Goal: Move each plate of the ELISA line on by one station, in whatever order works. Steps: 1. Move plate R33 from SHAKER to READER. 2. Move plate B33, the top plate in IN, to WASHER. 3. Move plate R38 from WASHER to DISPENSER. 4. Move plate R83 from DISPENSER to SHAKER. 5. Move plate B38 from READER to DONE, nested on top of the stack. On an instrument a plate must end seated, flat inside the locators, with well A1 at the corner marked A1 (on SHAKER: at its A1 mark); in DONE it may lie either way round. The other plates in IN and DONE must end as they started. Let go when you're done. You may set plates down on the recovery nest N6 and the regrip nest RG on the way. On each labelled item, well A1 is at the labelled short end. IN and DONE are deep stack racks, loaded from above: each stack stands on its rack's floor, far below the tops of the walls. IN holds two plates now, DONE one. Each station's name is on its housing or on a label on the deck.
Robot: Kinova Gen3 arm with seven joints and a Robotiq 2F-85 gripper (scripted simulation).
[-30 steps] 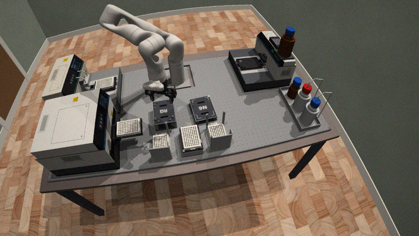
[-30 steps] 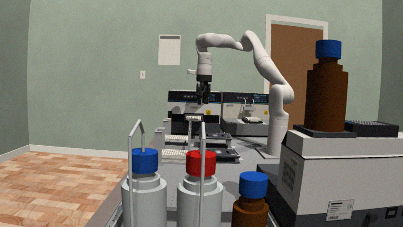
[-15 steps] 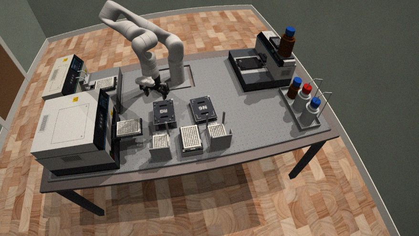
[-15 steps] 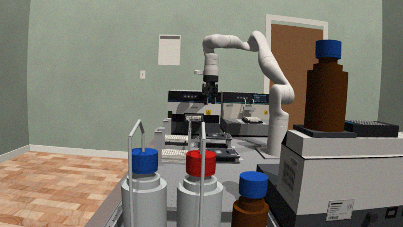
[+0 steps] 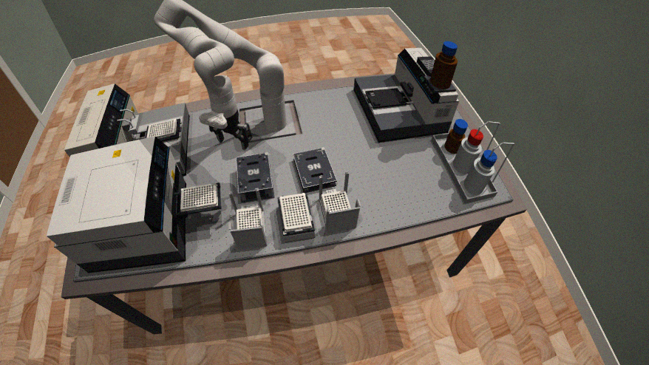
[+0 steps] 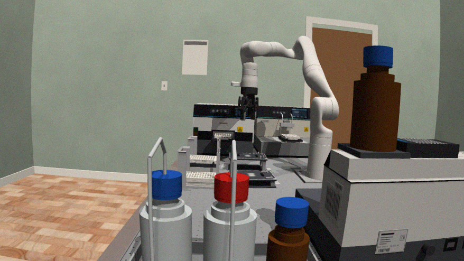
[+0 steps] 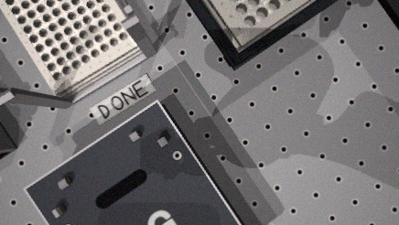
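Right now the washer nest is 330 mm to the right of my hand, 260 mm behind it and 130 mm below it. From my hand the other things lie so: regrip nest RG (160 mm below, 40 mm to the left); dark reader tray (140 mm to the right, 120 mm ahead, 110 mm below); recovery nest N6 (260 mm to the left, 190 mm below, 10 mm behind).
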